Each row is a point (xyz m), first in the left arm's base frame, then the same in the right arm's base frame.
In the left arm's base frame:
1: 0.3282 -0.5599 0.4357
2: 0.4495 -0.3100 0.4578
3: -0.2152 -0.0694 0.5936
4: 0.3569 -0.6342 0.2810
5: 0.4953 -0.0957 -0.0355
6: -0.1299 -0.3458 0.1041
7: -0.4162 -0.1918 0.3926
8: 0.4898 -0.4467 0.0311
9: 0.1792 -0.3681 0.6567
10: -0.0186 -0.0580 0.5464
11: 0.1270 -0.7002 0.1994
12: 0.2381 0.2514 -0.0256
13: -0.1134 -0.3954 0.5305
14: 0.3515 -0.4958 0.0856
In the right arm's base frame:
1: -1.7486 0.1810 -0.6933
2: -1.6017 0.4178 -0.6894
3: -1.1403 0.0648 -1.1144
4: -1.7760 0.1172 -0.5338
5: -1.2914 0.4215 -0.2477
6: -1.2592 -0.1637 -0.6075
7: -1.0892 -0.2196 -1.0036
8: -1.6028 0.2480 -0.2728
9: -1.5887 0.2332 -0.9753
10: -1.2056 0.2116 -0.9911
11: -1.7015 -0.1238 -0.5488
12: -0.8875 0.4090 -0.4007
13: -1.4395 -0.0496 -0.9803
14: -1.5977 0.1290 -0.3743

